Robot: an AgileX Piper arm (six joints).
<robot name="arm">
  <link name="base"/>
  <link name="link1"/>
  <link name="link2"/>
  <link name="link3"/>
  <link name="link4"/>
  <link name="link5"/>
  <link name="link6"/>
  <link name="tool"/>
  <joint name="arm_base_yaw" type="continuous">
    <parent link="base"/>
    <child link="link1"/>
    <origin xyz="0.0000 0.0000 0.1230"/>
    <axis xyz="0 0 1"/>
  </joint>
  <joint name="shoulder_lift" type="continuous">
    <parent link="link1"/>
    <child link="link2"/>
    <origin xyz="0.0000 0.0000 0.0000"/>
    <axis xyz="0 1 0"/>
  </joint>
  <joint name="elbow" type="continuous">
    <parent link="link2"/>
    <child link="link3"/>
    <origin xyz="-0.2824 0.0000 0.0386"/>
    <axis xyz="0 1 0"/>
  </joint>
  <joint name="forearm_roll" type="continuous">
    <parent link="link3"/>
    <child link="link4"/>
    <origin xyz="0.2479 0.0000 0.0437"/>
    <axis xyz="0.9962 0 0.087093"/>
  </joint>
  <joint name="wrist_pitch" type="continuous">
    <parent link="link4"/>
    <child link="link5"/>
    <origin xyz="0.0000 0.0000 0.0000"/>
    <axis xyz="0 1 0"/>
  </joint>
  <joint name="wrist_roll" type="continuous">
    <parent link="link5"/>
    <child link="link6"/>
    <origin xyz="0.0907 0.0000 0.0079"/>
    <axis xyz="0.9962 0 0.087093"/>
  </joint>
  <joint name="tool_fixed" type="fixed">
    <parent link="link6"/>
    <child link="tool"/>
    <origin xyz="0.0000 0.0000 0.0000" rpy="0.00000 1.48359 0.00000"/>
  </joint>
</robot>
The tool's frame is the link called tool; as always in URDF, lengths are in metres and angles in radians. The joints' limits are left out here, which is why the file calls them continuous.
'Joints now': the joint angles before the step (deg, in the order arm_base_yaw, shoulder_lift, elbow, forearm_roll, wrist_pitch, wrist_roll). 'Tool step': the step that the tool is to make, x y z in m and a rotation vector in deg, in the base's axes. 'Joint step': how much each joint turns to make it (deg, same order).
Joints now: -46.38, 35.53, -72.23, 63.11, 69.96, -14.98
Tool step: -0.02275, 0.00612, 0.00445, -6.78, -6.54, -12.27
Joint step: 0.00, -5.45, 0.00, -9.11, -9.58, 1.30
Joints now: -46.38, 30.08, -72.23, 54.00, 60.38, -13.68
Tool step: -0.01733, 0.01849, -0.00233, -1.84, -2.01, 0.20
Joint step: 0.00, -3.86, 0.00, -0.25, 0.66, 1.06
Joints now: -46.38, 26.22, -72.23, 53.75, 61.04, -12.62
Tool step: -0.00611, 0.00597, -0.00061, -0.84, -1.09, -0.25
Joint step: 0.00, -1.36, 0.00, -0.17, -0.26, 0.21
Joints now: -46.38, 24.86, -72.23, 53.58, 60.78, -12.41
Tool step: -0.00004, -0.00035, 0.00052, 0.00, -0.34, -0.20
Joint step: 0.01, 0.00, 0.01, -0.01, -0.40, 0.00
